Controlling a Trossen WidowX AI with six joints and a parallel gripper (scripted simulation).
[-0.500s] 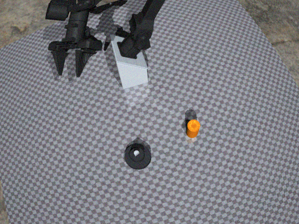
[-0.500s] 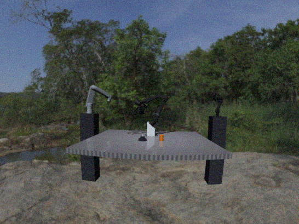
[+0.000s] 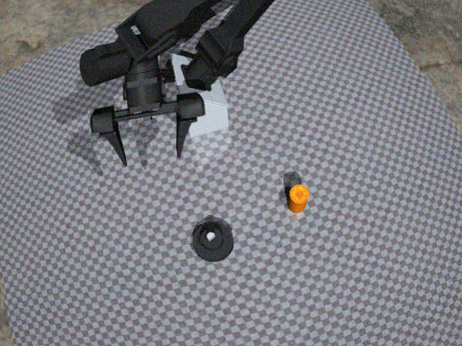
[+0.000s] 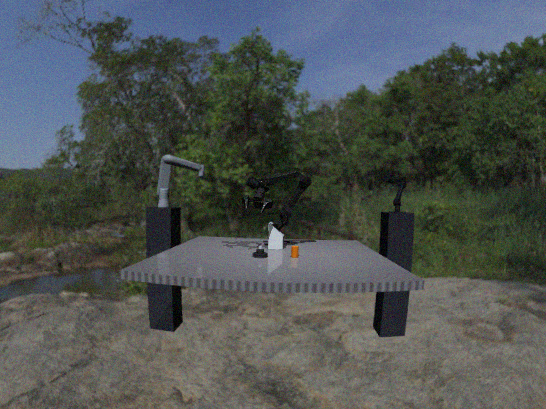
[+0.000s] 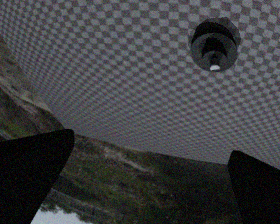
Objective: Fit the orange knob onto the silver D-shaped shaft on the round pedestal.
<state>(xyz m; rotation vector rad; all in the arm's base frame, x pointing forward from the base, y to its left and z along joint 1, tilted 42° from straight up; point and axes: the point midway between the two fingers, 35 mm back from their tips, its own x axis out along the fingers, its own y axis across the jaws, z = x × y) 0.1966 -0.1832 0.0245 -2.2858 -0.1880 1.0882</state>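
The orange knob is 7 cm ahead of my gripper tip, 25 cm to the left of it and 20 cm below it. The rest, counted from my gripper tip: round dark pedestal: 9 cm ahead, 5 cm to the left, 22 cm below.
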